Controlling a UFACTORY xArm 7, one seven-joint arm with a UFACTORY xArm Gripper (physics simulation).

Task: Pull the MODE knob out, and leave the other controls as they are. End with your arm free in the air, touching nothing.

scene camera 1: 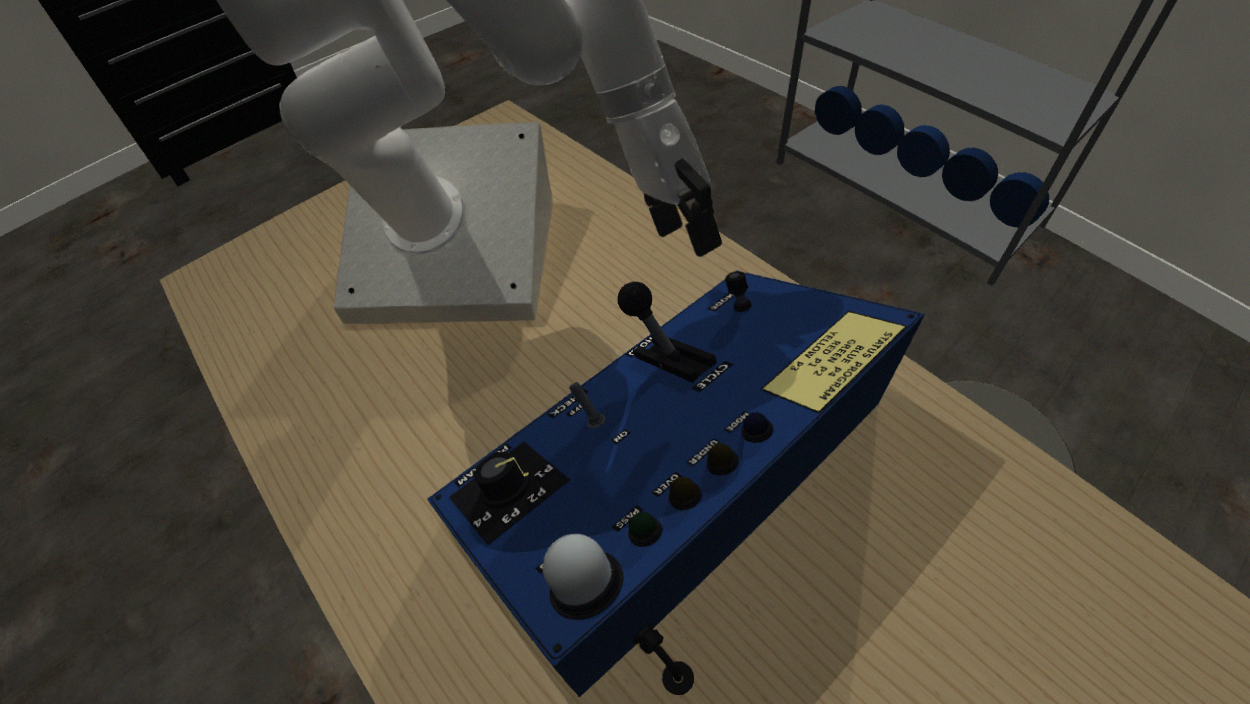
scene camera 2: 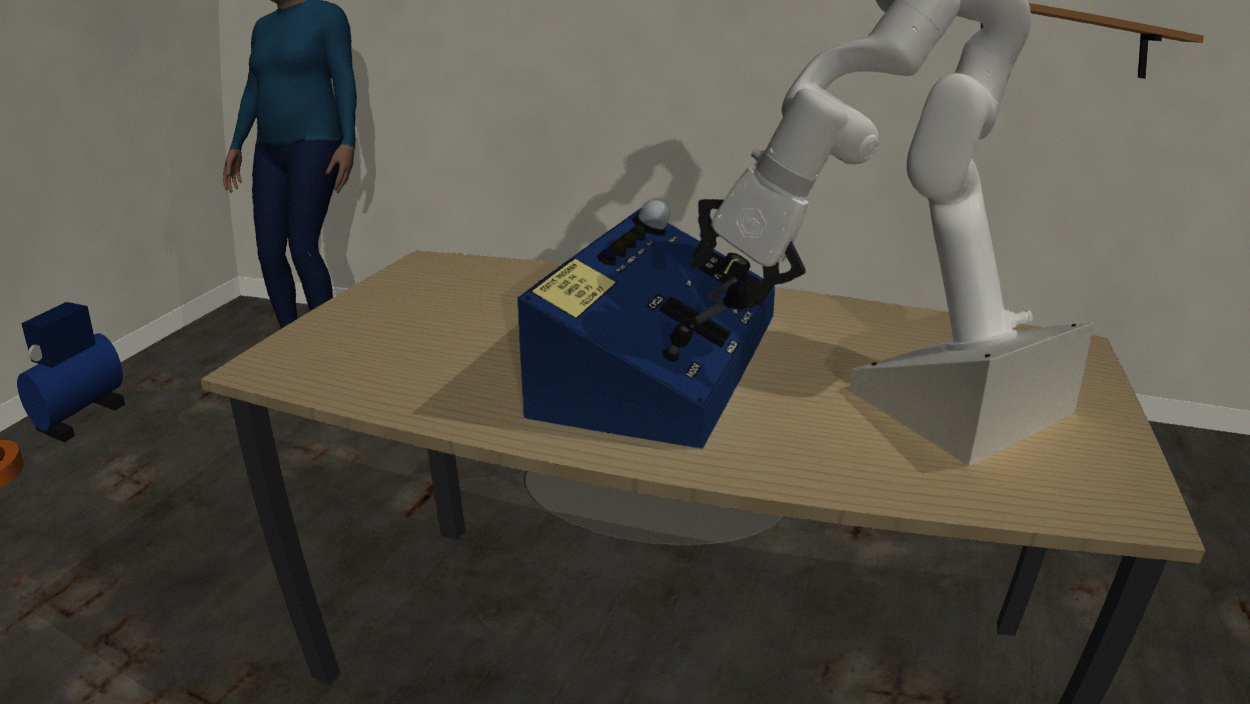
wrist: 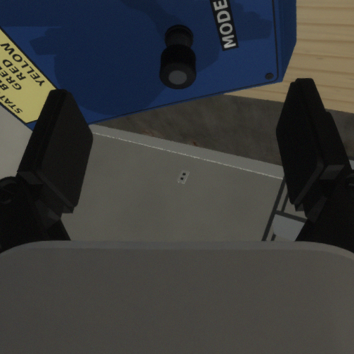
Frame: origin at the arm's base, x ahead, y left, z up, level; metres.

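Seen in the pictures: gripper, fingertip midpoint: (scene camera 1: 689, 240) (scene camera 2: 724, 285); arm's base, origin of the base link: (scene camera 1: 423, 215) (scene camera 2: 981, 343).
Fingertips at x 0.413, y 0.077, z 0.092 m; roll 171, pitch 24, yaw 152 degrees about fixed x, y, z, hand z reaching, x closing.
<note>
Pixels of each thing's top centre, then the offset from my fingertips to it. "spot": a spot on its surface instead. Level surfaces: height alone.
- MODE knob, middle of its top: (scene camera 1: 737, 274) (scene camera 2: 681, 325) 0.027 m left, 0.053 m ahead, 0.049 m down
- black ball lever, middle of its top: (scene camera 1: 634, 287) (scene camera 2: 740, 282) 0.080 m right, 0.023 m back, 0.021 m down
- grey toggle, middle of its top: (scene camera 1: 582, 392) (scene camera 2: 725, 276) 0.207 m right, 0.000 m ahead, 0.056 m down
- program dial, middle of its top: (scene camera 1: 495, 467) (scene camera 2: 735, 254) 0.326 m right, 0.016 m back, 0.055 m down
- white dome, surface spot: (scene camera 1: 577, 564) spot: 0.370 m right, 0.132 m ahead, 0.023 m up
- wooden table, its level: 0.186 m down
The MODE knob (scene camera 1: 737, 284) (scene camera 2: 680, 335) (wrist: 178, 66) is a small black knob on a narrower neck, near one end of the sloped blue panel (scene camera 1: 664, 437) (scene camera 2: 603, 384) (wrist: 115, 75). My gripper (scene camera 1: 686, 234) (scene camera 2: 727, 279) (wrist: 179, 107) is open with nothing between its fingers. It hangs in the air above the panel's MODE end, apart from the knob. In the wrist view the knob shows beyond the fingertips, sideways between the two fingers, beside its MODE label (wrist: 225, 25). In scene camera 2 the fingers overlap the lever in the picture.
The black ball lever (scene camera 1: 635, 299) stands tall beside the knob. Further along are a grey toggle (scene camera 1: 584, 404), a program dial (scene camera 1: 501, 476), a white dome (scene camera 1: 577, 564) (scene camera 2: 653, 214) and several lamps. The box stands on a wooden table (scene camera 1: 288, 393) (scene camera 2: 349, 349). A person (scene camera 2: 301, 87) stands beyond it.
</note>
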